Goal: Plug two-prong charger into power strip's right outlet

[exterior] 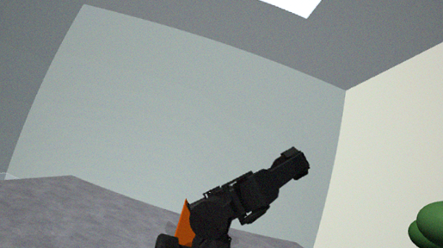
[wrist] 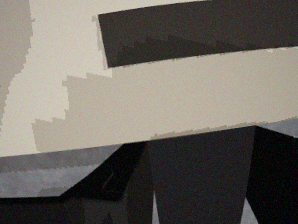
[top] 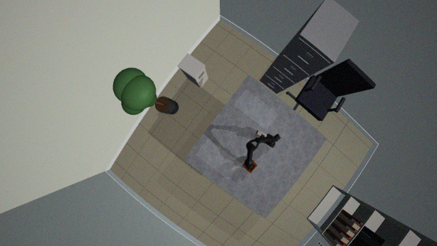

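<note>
Now: the dark two-prong charger 2 cm ahead of my gripper tip and 1 cm above it.
</note>
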